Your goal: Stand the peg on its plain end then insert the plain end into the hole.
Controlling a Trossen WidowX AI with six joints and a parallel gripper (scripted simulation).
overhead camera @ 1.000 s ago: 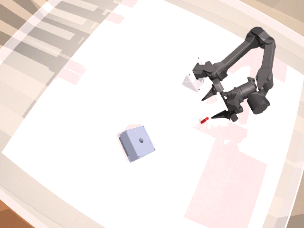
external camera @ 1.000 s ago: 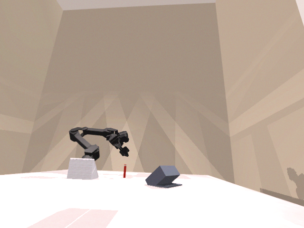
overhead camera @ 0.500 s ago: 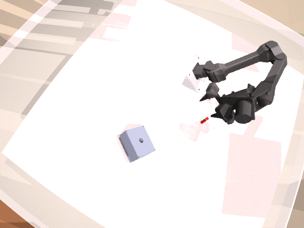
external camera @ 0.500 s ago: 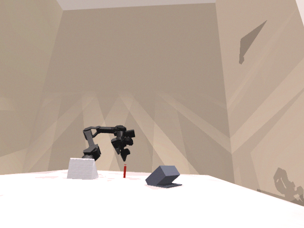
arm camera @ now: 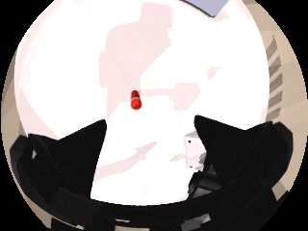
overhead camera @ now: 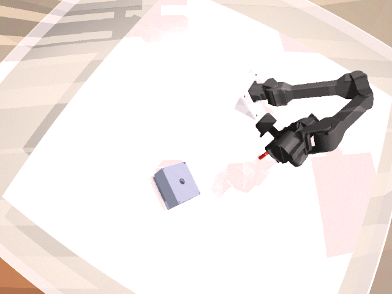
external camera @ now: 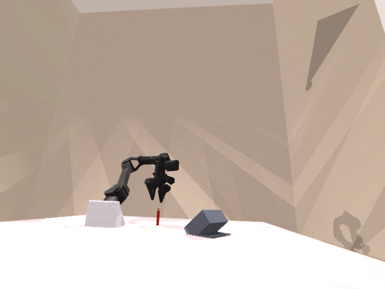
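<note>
The red peg is 6 cm below my gripper tip, 1 cm to the left of it and 1 cm ahead of it. The rest, counted from my gripper tip: sloped grey-blue panel: 27 cm ahead, 20 cm to the right, 8 cm below.
</note>
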